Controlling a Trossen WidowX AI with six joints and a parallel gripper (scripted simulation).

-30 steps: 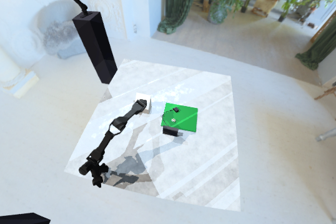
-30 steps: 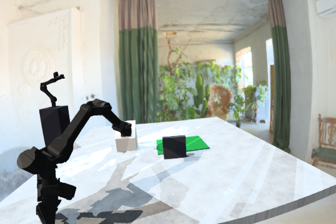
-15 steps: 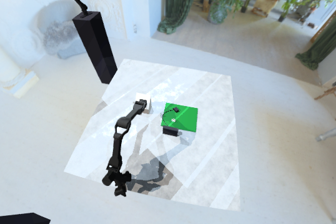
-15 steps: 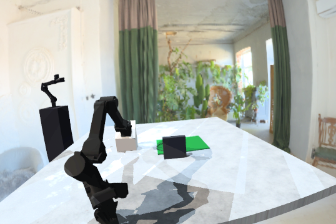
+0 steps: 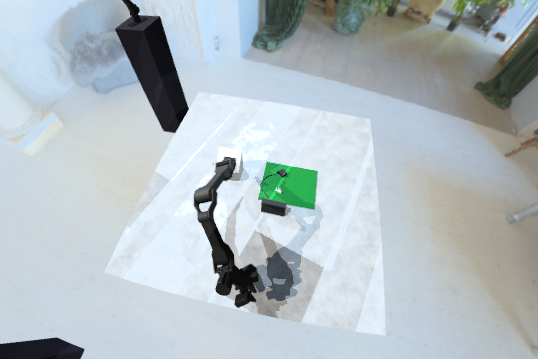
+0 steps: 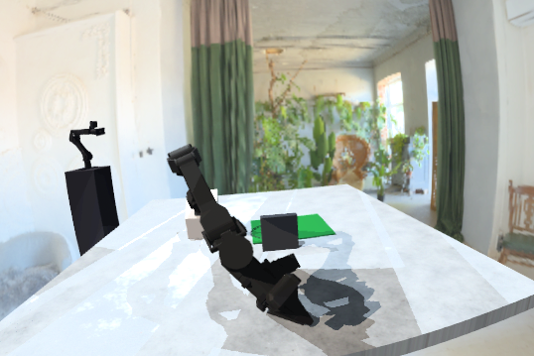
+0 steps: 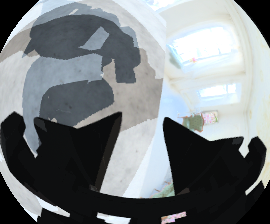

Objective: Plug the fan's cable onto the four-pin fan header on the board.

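The dark plug is 64 cm to the left of my gripper tip, 2 cm below it and 1 cm ahead of it. Round my gripper tip: white header 54 cm to the left, 3 cm below, 1 cm ahead; green board 59 cm to the left, 6 cm ahead, 4 cm below; black fan 42 cm to the left, 3 cm above.
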